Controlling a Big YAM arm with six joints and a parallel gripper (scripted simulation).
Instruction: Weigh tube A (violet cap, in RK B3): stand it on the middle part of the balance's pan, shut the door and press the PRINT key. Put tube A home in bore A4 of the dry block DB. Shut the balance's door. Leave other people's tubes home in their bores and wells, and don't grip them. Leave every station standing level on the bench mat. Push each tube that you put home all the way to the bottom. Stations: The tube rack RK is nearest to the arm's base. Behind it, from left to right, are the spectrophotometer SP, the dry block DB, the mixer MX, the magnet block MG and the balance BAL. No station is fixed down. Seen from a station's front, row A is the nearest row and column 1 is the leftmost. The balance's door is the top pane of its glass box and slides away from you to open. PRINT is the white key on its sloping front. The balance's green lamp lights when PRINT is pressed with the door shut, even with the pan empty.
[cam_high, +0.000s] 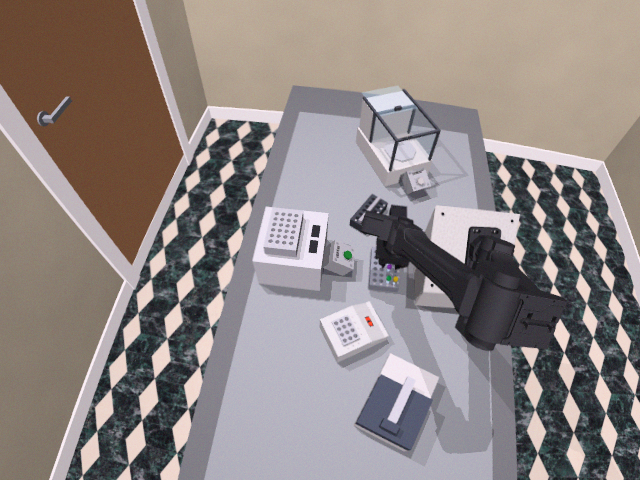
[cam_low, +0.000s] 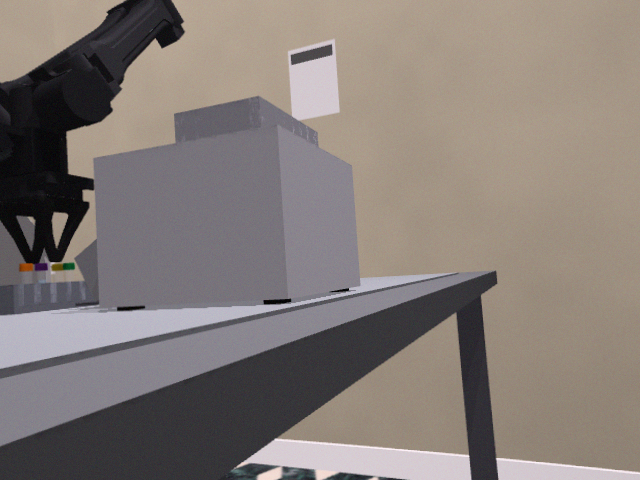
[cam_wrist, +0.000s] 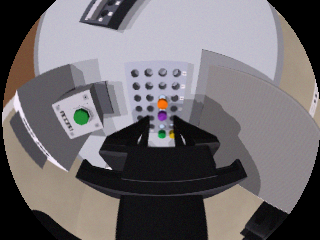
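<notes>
Now: hand 10 mm short of the tube rack RK, 10 mm to the left of it and 50 mm above it. Round my hand: dry block DB: 100 mm ahead, 190 mm to the left, 30 mm below; then black magnet block MG: 50 mm ahead, 210 mm to the right, 40 mm below; then white PRINT key: 120 mm behind, 320 mm to the right, 10 mm above.
</notes>
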